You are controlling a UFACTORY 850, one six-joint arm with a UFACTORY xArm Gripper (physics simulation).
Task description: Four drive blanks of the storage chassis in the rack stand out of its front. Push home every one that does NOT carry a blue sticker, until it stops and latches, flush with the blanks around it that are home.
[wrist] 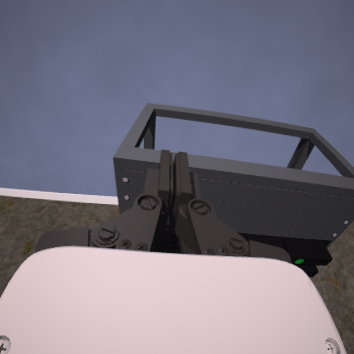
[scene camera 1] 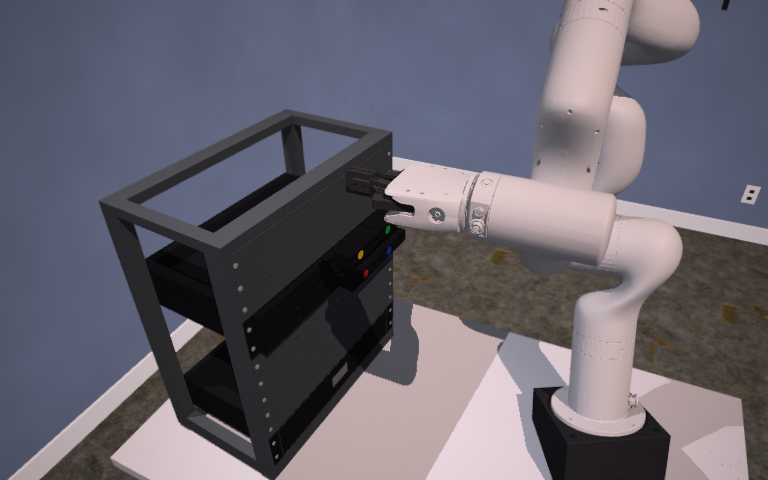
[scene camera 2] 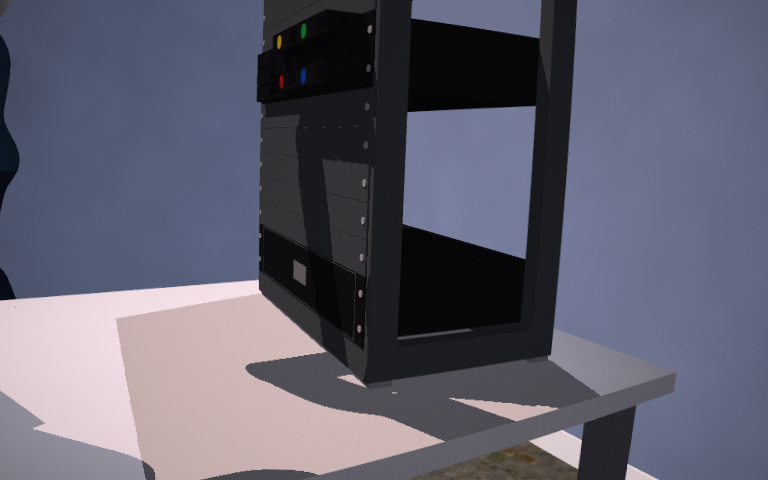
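The gripper (scene camera 1: 348, 178) is in sight, and it appears in the wrist view as well, where the gripper (wrist: 170, 168) shares the scene with a rack (wrist: 251, 198). Scene camera 1 shows the rack (scene camera 1: 260, 273), and scene camera 2 has the rack (scene camera 2: 334, 255) too.
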